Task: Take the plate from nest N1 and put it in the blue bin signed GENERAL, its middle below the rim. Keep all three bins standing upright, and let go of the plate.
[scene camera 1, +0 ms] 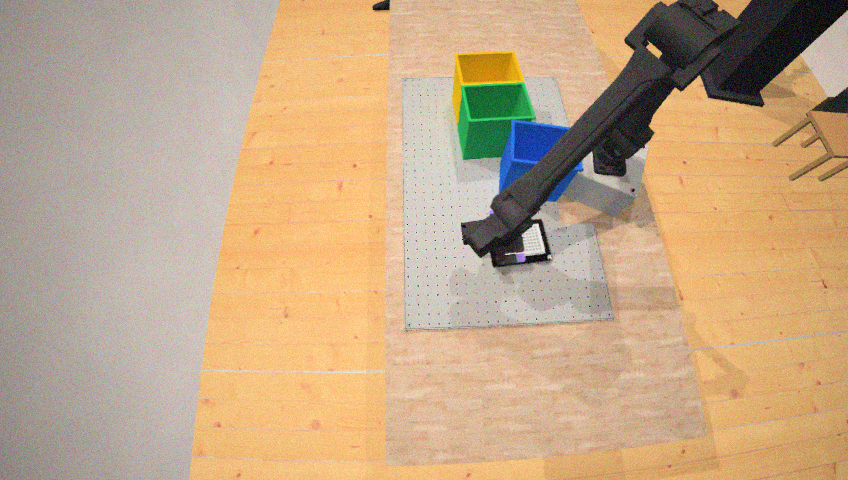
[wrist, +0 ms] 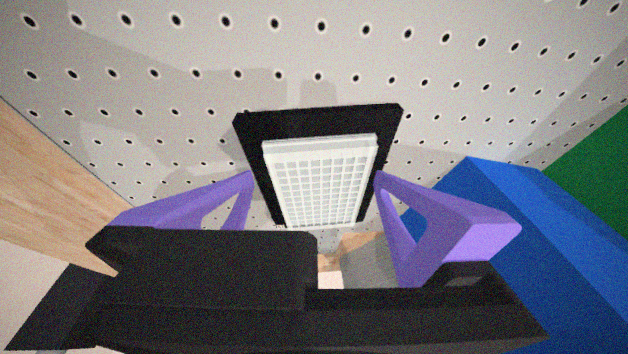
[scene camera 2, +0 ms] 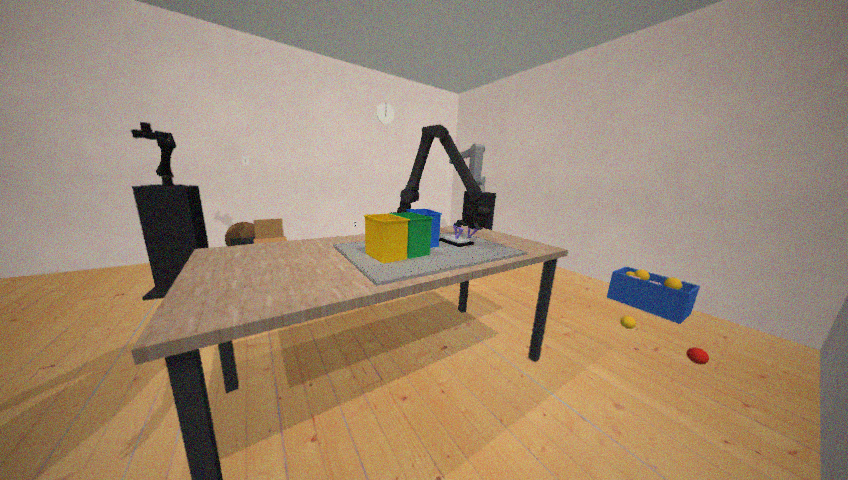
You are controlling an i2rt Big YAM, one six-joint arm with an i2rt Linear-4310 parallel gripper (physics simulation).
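Frame: origin at the arm's base, x ahead, y right, z down, level; millimetres.
Where they show: gripper, fingertip midpoint: (wrist: 313, 177) (scene camera 2: 462, 238); arm's base, link origin: (scene camera 1: 607, 156).
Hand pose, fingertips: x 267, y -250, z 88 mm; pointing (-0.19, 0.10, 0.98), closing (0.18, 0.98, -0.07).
Things, the pixels of their top centre, and the offset from my fingertips. Level surfaces: height alone.
- white plate, top centre: (wrist: 321, 200) (scene camera 1: 520, 239) (scene camera 2: 456, 238) dy +15, dx -38, dz +6 mm
- blue bin, top centre: (scene camera 1: 546, 144) (scene camera 2: 423, 211) dy +219, dx -72, dz -148 mm
- green bin, top centre: (scene camera 1: 497, 100) (scene camera 2: 410, 215) dy +347, dx +53, dz -148 mm
- yellow bin, top centre: (scene camera 1: 488, 67) (scene camera 2: 386, 217) dy +475, dx +78, dz -148 mm
- perforated board, surface height: dz +32 mm
The white plate (scene camera 1: 533, 239) (wrist: 320, 187) with a grid of wells lies flat in the black nest (wrist: 320, 120) (scene camera 1: 548, 240). My gripper (wrist: 313, 177) is open and empty. In the wrist view its purple fingertips stand on either side of the plate, one by each long side, seemingly above the nest. In scene camera 1 the arm hides part of the nest. The blue bin (scene camera 1: 538, 145) (scene camera 2: 433, 228) (wrist: 500, 210) stands upright beside the nest; the arm covers part of it in scene camera 1. Its sign is not readable.
The green bin (scene camera 1: 490, 136) (scene camera 2: 420, 237) and the yellow bin (scene camera 1: 487, 65) (scene camera 2: 386, 239) stand upright beyond the blue bin, on the perforated board (scene camera 1: 434, 285) (scene camera 2: 386, 274). A grey block (scene camera 1: 606, 193) is beside the blue bin, under the arm.
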